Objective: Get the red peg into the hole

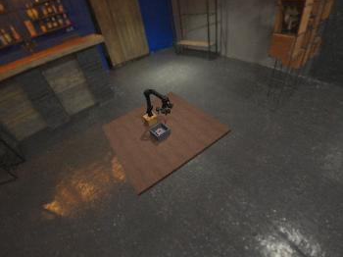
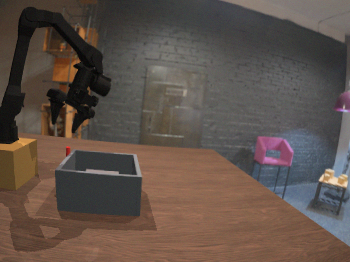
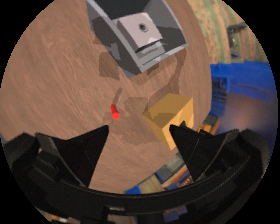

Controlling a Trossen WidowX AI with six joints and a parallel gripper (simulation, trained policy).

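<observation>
Right now the red peg is 10 mm ahead of my gripper tip, 20 mm to the left of it and 100 mm below it. The rest, counted from my gripper tip: plate 140 mm ahead, 170 mm to the right, 100 mm below; grey box 140 mm ahead, 170 mm to the right, 120 mm below.
</observation>
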